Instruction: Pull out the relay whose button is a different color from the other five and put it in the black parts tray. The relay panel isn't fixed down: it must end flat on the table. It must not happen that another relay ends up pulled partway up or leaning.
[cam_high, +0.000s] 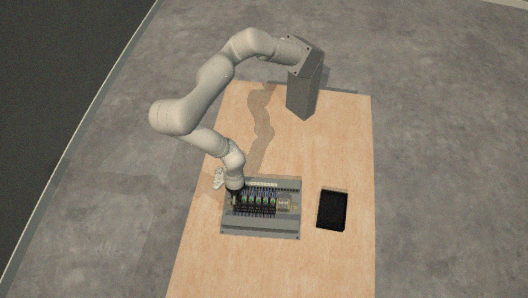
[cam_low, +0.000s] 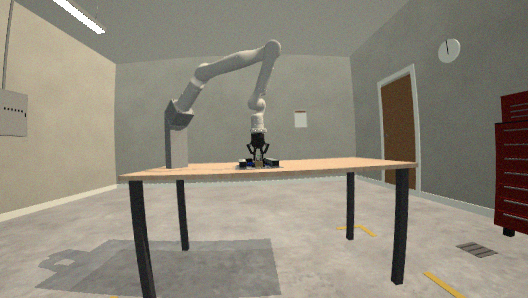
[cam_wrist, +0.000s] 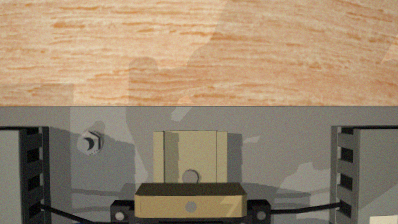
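Now: the relay 1 cm below my hand. Round my hand: grey relay panel 10 cm to the left, 3 cm below, 3 cm ahead; black parts tray 36 cm to the left, 13 cm ahead, 4 cm below.
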